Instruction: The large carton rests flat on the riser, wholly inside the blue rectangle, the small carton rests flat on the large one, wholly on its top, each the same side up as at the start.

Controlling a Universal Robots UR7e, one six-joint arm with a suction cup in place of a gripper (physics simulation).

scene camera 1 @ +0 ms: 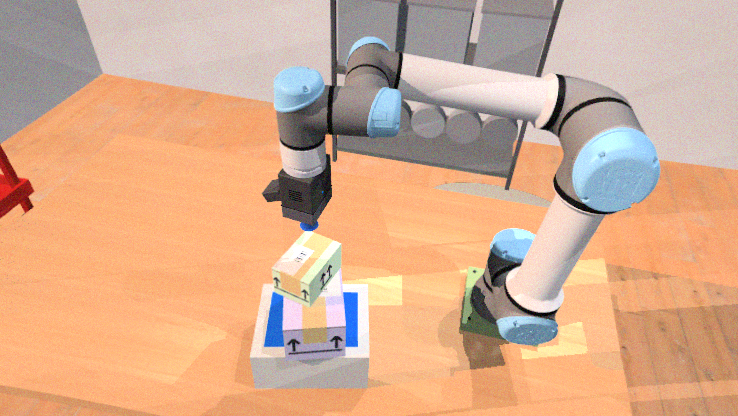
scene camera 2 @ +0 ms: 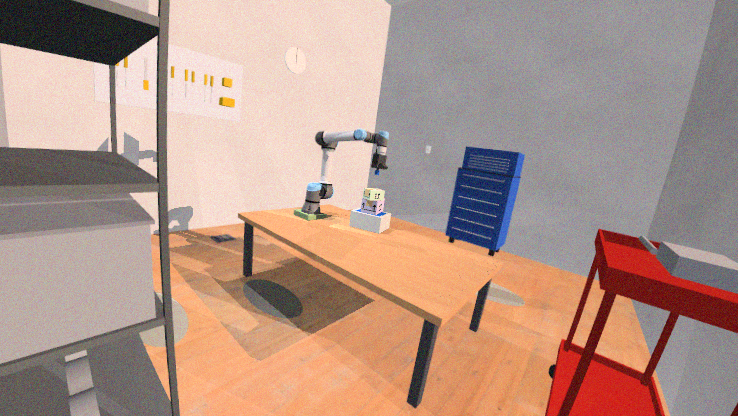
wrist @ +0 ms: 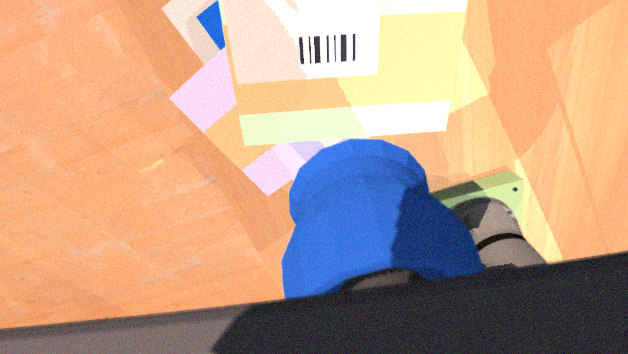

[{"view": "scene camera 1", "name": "large carton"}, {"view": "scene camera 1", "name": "riser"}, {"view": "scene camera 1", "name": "small carton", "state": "on a large carton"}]
